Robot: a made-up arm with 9 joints. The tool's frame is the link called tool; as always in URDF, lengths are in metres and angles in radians.
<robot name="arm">
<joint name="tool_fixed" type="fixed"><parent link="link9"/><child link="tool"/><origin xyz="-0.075 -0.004 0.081"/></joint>
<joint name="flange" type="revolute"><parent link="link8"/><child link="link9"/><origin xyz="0.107 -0.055 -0.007"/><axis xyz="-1 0 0"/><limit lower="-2.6" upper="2.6" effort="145" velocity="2.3"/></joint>
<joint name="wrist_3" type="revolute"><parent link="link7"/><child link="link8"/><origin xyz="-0.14 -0.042 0.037"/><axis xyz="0 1 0"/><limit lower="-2.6" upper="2.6" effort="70" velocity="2.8"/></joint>
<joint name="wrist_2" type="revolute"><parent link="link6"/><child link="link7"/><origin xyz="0.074 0.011 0.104"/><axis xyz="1 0 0"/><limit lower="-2.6" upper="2.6" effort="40" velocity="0.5"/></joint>
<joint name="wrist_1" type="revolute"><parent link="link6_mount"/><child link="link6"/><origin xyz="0.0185 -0.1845 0.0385"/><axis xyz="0 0 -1"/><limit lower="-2.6" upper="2.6" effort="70" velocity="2.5"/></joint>
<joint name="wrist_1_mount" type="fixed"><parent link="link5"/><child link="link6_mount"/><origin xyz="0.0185 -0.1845 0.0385"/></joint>
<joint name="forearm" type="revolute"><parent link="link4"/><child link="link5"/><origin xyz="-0.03 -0.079 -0.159"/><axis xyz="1 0 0"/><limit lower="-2.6" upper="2.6" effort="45" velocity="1.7"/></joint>
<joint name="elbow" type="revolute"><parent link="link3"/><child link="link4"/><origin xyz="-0.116 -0.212 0.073"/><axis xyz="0 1 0"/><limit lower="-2.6" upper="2.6" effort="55" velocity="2.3"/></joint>
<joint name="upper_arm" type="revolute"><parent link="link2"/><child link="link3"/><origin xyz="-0.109 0.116 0.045"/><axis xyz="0 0 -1"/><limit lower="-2.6" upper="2.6" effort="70" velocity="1.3"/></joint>
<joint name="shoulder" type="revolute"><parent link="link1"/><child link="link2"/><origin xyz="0.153 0.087 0.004"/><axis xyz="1 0 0"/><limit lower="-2.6" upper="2.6" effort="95" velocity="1.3"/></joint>
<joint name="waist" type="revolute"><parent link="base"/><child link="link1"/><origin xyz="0 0 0.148"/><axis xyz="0 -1 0"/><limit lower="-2.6" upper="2.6" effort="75" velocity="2.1"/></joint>
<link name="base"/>
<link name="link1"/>
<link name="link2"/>
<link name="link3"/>
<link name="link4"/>
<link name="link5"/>
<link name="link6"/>
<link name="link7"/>
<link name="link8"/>
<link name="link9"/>
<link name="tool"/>
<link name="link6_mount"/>
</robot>
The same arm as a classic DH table. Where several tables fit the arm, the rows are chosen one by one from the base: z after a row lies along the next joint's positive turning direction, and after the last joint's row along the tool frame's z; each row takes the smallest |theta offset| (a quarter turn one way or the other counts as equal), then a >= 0, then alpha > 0; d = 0 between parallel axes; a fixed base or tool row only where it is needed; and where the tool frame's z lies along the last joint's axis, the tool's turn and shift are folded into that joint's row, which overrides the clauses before.
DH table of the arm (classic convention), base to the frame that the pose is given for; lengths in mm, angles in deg. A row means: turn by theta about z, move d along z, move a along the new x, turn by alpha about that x. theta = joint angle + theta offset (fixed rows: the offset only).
base (fixed): theta0 0.00  d 148.0  a 0.0  alpha 90.00
waist: theta0 90.00  d -87.0  a 4.0  alpha 90.00
shoulder: theta0 -90.00  d 44.0  a 116.0  alpha 90.00
upper_arm: theta0 -90.00  d -118.0  a 116.0  alpha -90.00
elbow: theta0 -90.00  d -291.0  a 159.0  alpha 90.00
forearm: theta0 -90.00  d 7.0  a 369.0  alpha -90.00
wrist_1: theta0 0.00  d -181.0  a -11.0  alpha 90.00
wrist_2: theta0 -90.00  d -66.0  a 37.0  alpha 90.00
wrist_3: theta0 0.00  d -97.0  a -7.0  alpha 90.00
flange: theta0 -90.00  d -32.0  a 4.0  alpha -90.00
tool (fixed): theta0 90.00  d 81.0  a 0.0  alpha 0.00
Joint limits (deg, base to tool): -148.97..148.97 -148.97..148.97 -148.97..148.97 -148.97..148.97 -148.97..148.97 -148.97..148.97 -148.97..148.97 -148.97..148.97 -148.97..148.97

